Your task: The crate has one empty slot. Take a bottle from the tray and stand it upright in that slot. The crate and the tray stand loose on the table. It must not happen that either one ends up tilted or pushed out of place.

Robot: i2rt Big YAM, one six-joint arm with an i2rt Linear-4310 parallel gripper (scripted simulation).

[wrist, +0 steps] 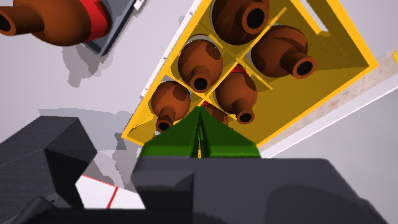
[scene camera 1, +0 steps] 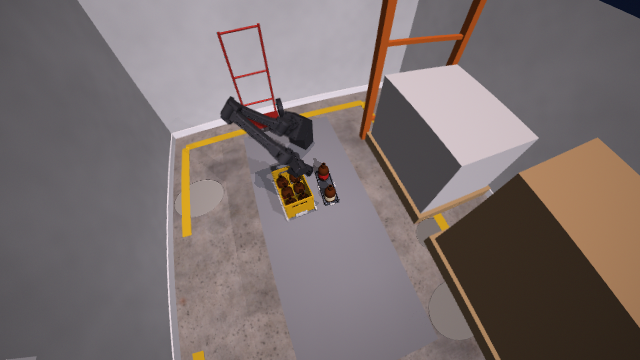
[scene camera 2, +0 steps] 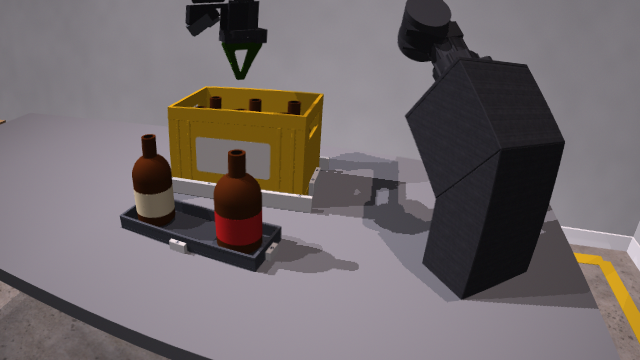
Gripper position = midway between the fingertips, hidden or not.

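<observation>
You'd find a yellow crate (scene camera 2: 281, 154) here, and the wrist view shows it too (wrist: 342, 56). There's a dark tray (scene camera 2: 191, 222) and a red-label bottle (scene camera 2: 237, 195) as well, and then there's my gripper (wrist: 199, 111).
</observation>
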